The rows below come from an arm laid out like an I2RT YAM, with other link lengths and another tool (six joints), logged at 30 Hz.
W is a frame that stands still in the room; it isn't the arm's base.
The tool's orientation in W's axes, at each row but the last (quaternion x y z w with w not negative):
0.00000, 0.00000, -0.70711, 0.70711
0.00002, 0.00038, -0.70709, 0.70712
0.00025, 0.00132, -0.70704, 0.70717
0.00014, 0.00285, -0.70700, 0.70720
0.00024, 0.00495, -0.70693, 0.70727
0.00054, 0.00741, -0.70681, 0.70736
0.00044, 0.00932, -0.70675, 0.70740
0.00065, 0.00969, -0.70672, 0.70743
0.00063, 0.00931, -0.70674, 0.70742
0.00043, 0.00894, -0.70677, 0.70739
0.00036, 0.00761, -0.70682, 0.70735
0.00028, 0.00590, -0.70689, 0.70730
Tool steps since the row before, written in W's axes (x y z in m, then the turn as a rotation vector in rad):
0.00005, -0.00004, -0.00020, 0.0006, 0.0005, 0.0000
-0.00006, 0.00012, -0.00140, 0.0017, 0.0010, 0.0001
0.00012, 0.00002, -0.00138, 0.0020, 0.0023, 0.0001
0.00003, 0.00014, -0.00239, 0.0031, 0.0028, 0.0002
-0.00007, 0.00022, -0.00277, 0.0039, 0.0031, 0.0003
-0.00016, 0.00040, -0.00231, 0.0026, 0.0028, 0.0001
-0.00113, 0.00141, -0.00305, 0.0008, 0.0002, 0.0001
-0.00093, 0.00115, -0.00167, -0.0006, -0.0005, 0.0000
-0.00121, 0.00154, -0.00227, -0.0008, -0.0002, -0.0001
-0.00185, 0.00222, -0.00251, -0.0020, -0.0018, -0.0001
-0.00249, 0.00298, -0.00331, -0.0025, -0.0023, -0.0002
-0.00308, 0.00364, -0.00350, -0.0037, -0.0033, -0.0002
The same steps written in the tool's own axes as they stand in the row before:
0.00004, 0.00005, -0.00020, -0.0005, 0.0006, 0.0000
-0.00012, -0.00006, -0.00140, -0.0010, 0.0017, 0.0001
-0.00002, 0.00012, -0.00138, -0.0023, 0.0020, 0.0001
-0.00013, 0.00004, -0.00239, -0.0028, 0.0031, 0.0002
-0.00020, -0.00005, -0.00277, -0.0031, 0.0039, 0.0003
-0.00037, -0.00014, -0.00232, -0.0028, 0.0026, 0.0001
-0.00137, -0.00109, -0.00308, -0.0002, 0.0008, 0.0001
-0.00113, -0.00091, -0.00170, 0.0005, -0.0006, 0.0000
-0.00151, -0.00118, -0.00231, 0.0002, -0.0008, -0.0001
-0.00219, -0.00182, -0.00256, 0.0018, -0.0020, -0.0001
-0.00294, -0.00245, -0.00337, 0.0023, -0.0025, -0.0002
-0.00361, -0.00305, -0.00356, 0.0033, -0.0037, -0.0002

